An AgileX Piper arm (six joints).
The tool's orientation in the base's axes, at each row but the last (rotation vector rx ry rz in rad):
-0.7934, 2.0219, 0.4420
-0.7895, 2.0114, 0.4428
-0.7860, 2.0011, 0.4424
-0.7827, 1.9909, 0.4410
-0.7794, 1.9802, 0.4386
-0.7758, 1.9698, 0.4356
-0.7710, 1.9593, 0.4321
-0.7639, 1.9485, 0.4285
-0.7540, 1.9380, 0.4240
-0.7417, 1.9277, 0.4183
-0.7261, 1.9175, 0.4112
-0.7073, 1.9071, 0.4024
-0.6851, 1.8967, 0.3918
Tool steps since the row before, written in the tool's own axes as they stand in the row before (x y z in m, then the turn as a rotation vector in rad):
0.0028, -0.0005, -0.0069, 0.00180, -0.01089, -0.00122
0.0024, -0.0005, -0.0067, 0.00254, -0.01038, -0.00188
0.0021, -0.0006, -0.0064, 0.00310, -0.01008, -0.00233
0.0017, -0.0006, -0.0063, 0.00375, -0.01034, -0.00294
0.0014, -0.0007, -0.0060, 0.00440, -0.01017, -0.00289
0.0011, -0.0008, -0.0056, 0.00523, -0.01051, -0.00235
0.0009, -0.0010, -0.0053, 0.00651, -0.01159, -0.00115
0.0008, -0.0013, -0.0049, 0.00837, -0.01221, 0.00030
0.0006, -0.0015, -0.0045, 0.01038, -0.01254, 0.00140
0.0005, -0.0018, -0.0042, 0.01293, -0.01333, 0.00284
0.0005, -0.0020, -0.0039, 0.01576, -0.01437, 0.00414
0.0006, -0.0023, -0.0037, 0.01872, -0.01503, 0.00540
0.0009, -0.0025, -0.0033, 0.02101, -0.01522, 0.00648
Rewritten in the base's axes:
-0.0050, -0.0054, 0.0013, 0.00597, -0.00932, -0.00092
-0.0047, -0.0051, 0.0015, 0.00492, -0.00960, -0.00120
-0.0044, -0.0049, 0.0015, 0.00422, -0.00984, -0.00144
-0.0042, -0.0047, 0.0018, 0.00377, -0.01061, -0.00169
-0.0039, -0.0045, 0.0018, 0.00345, -0.01068, -0.00228
-0.0035, -0.0042, 0.0018, 0.00373, -0.01090, -0.00326
-0.0031, -0.0041, 0.0018, 0.00480, -0.01143, -0.00494
-0.0026, -0.0041, 0.0016, 0.00554, -0.01166, -0.00725
-0.0022, -0.0039, 0.0016, 0.00583, -0.01192, -0.00954
-0.0018, -0.0039, 0.0015, 0.00650, -0.01249, -0.01244
-0.0016, -0.0039, 0.0013, 0.00718, -0.01340, -0.01552
-0.0013, -0.0040, 0.0011, 0.00758, -0.01408, -0.01871
-0.0011, -0.0040, 0.0006, 0.00778, -0.01427, -0.02123

